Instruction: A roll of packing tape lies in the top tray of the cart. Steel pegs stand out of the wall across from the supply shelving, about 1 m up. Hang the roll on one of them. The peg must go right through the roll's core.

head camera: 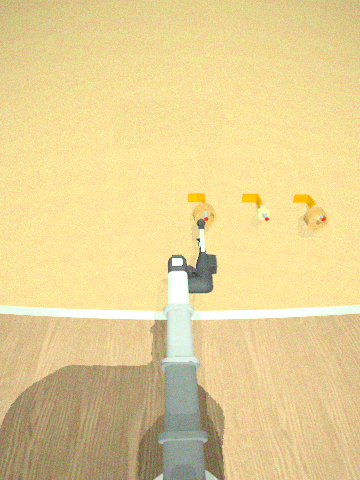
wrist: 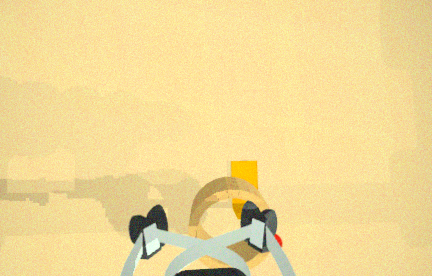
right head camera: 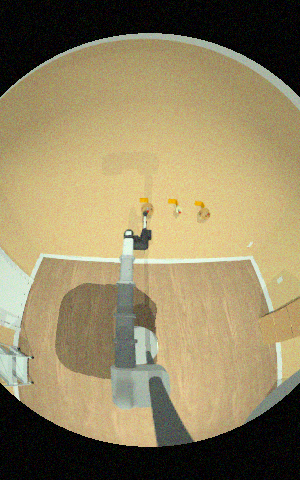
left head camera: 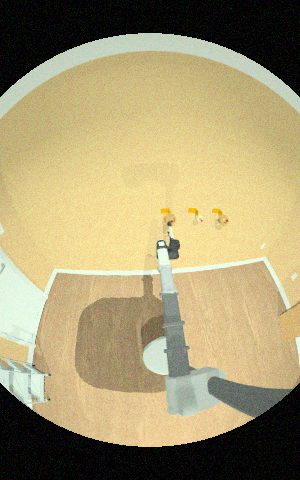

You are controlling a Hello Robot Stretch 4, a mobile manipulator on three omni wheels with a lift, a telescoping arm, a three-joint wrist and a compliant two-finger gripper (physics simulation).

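Places are measured from the robot's base along level axes (x ahead, y left, z up), in millimetres.
Pixels of known places: gripper, fingertip midpoint: (head camera: 200, 229) (wrist: 204, 218) (right head camera: 144, 215) (left head camera: 168, 226); robot's base, origin of the base link: (right head camera: 137, 344) (left head camera: 163, 354).
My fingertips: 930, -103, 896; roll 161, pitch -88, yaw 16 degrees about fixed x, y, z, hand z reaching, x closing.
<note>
Ahead of a thing's pixels: the offset from my fingertips to its top centre, as dx, dy, dz. "pt": to the spot under its first point.
A tan tape roll @(+58, -21, +77) (head camera: 197, 212) (wrist: 220, 184) hangs at the left peg, below its orange wall plate @(pt +153, +6, +60) (head camera: 196, 198) (wrist: 244, 172). The peg's red tip @(pt -17, -20, +61) (head camera: 206, 219) (wrist: 278, 240) shows in front of the roll; the plate shows partly through the core, and much of the peg is hidden by a finger in the wrist view. My gripper (wrist: 204, 218) is open with nothing between its pads. It is close in front of this roll, its right finger overlapping the roll's right side in the wrist view. Whether they touch is unclear. The cart's top tray cannot be made out.
The middle peg, under its plate @(pt +144, -248, +61) (head camera: 251, 198), bears a small pale roll @(+27, -270, +80) (head camera: 263, 213). The right peg bears a tan roll @(+18, -520, +77) (head camera: 313, 220). My arm (head camera: 181, 395) reaches over the wood floor to the wall. Pale metal shelving or a cart stands lower left in both side head views; a brown box (right head camera: 285, 320) is at the right.
</note>
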